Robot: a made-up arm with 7 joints. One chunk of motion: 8 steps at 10 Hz.
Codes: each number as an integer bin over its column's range. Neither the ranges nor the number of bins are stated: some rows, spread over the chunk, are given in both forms.
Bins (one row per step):
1: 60 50 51 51 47 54
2: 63 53 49 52 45 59
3: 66 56 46 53 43 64
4: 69 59 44 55 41 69
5: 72 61 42 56 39 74
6: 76 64 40 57 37 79
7: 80 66 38 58 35 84
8: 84 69 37 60 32 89
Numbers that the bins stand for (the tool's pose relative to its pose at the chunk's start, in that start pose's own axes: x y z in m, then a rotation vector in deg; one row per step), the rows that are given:
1: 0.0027 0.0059 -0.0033 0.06 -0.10 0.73
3: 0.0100 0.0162 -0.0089 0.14 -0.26 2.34
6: 0.0221 0.0299 -0.0156 0.30 -0.51 4.77
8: 0.0318 0.0385 -0.0189 0.42 -0.71 6.38
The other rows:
2: 0.0064 0.0110 -0.0056 0.10 -0.18 1.54
4: 0.0136 0.0213 -0.0111 0.22 -0.34 3.15
5: 0.0173 0.0247 -0.0133 0.26 -0.42 3.96
7: 0.0270 0.0333 -0.0178 0.34 -0.59 5.58

